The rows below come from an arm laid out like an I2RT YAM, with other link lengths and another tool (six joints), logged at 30 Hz.
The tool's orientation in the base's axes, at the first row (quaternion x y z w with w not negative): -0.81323, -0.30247, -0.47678, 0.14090
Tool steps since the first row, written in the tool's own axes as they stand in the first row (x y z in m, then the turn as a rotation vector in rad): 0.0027, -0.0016, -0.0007, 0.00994, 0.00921, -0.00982; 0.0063, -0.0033, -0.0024, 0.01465, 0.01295, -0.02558; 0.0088, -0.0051, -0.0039, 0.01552, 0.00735, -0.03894; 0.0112, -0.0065, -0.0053, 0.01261, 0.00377, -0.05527; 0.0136, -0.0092, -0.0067, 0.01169, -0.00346, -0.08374; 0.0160, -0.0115, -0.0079, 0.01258, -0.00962, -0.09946; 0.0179, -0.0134, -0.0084, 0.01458, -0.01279, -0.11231; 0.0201, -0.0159, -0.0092, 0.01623, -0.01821, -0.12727; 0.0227, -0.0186, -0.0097, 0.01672, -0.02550, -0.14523; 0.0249, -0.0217, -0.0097, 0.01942, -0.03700, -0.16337; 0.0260, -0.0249, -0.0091, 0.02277, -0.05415, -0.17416
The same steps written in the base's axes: -0.0005, 0.0018, 0.0026, 0.00259, -0.00869, 0.01407; -0.0014, 0.0036, 0.0064, -0.00424, -0.01807, 0.02631; -0.0027, 0.0051, 0.0092, -0.01665, -0.02032, 0.03348; -0.0037, 0.0063, 0.0119, -0.03122, -0.02703, 0.03902; -0.0055, 0.0085, 0.0145, -0.05573, -0.03647, 0.05220; -0.0069, 0.0106, 0.0171, -0.07012, -0.03950, 0.06055; -0.0077, 0.0125, 0.0189, -0.08025, -0.04297, 0.06858; -0.0090, 0.0148, 0.0210, -0.09337, -0.04591, 0.07725; -0.0101, 0.0176, 0.0233, -0.11015, -0.04937, 0.08632; -0.0113, 0.0208, 0.0251, -0.12890, -0.04885, 0.09713; -0.0125, 0.0239, 0.0255, -0.14587, -0.03991, 0.10445
